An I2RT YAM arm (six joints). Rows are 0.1 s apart.
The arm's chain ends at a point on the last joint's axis. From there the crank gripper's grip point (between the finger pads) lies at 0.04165 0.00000 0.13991 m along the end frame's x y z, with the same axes.
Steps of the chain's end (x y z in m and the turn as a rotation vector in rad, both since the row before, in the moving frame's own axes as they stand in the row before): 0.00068, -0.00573, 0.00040, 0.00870, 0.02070, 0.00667; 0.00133, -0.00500, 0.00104, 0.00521, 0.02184, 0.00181; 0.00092, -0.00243, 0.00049, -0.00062, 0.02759, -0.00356; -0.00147, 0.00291, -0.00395, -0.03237, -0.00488, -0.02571; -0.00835, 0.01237, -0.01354, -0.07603, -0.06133, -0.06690; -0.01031, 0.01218, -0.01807, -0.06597, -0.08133, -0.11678; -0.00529, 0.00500, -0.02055, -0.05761, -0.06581, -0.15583
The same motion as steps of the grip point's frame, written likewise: 0.00357, -0.00666, -0.00050, 0.00870, 0.02070, 0.00667; 0.00438, -0.00565, 0.00010, 0.00521, 0.02184, 0.00181; 0.00476, -0.00250, -0.00071, -0.00062, 0.02759, -0.00356; -0.00211, 0.00638, -0.00380, -0.03237, -0.00488, -0.02571; -0.01673, 0.02059, -0.01155, -0.07603, -0.06133, -0.06690; -0.02153, 0.01730, -0.01530, -0.06597, -0.08133, -0.11678; -0.01442, 0.00736, -0.01817, -0.05761, -0.06581, -0.15583
